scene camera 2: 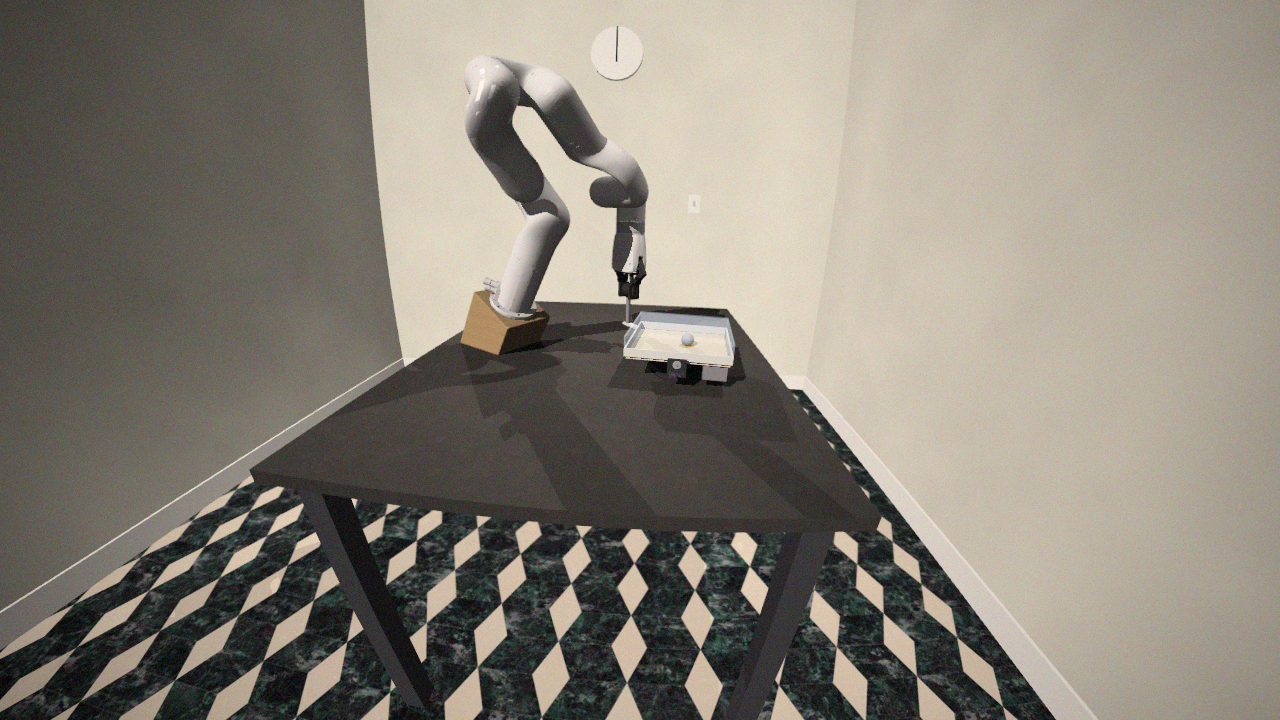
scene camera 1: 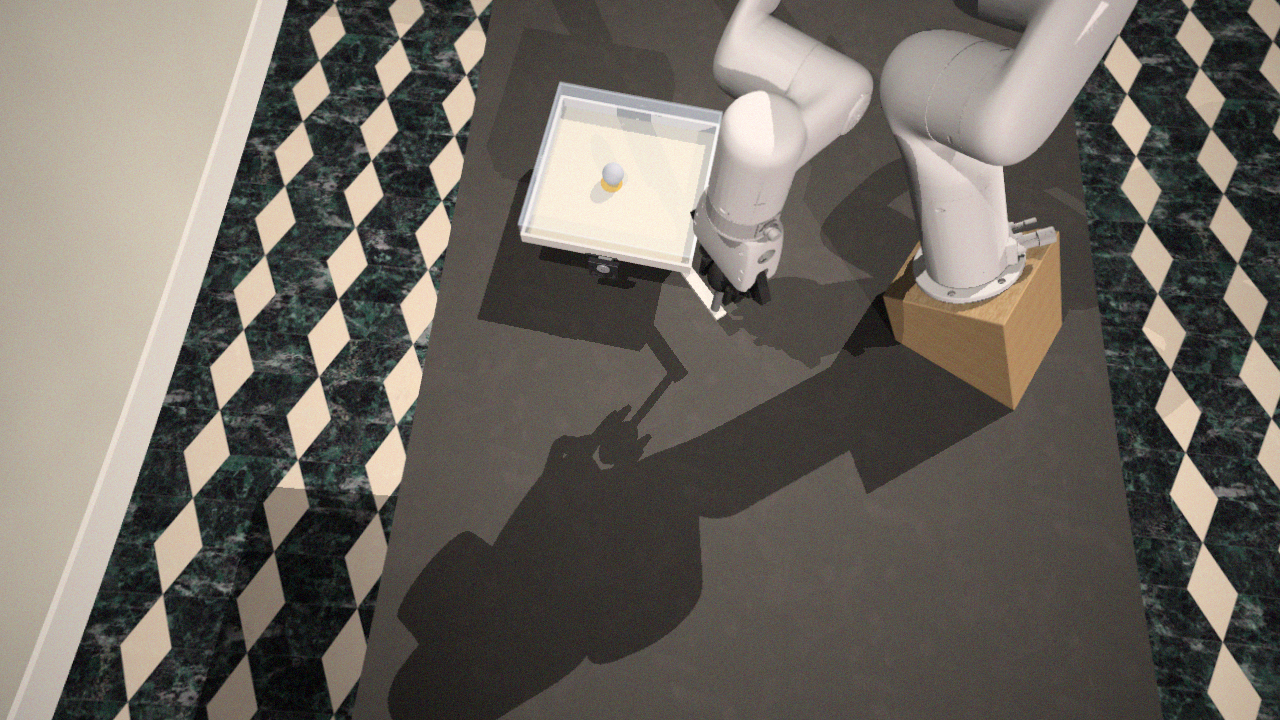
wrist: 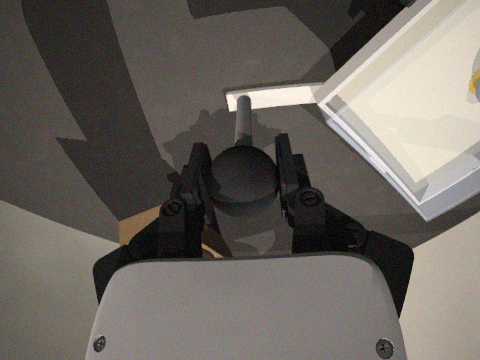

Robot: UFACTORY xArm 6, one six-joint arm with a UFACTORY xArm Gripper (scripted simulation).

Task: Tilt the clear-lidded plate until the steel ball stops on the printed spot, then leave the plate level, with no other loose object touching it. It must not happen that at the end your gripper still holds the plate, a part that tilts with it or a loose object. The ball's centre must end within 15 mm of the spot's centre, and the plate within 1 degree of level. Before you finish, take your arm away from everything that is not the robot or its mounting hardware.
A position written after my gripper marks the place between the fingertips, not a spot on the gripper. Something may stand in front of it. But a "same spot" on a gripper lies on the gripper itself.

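My gripper in scene camera 1, the wrist view and scene camera 2 (628,297). On that gripper, same spot: (wrist: 96,293) and (scene camera 1: 761,294). A clear-lidded plate, same spot: (scene camera 1: 660,233) and (wrist: 399,101).
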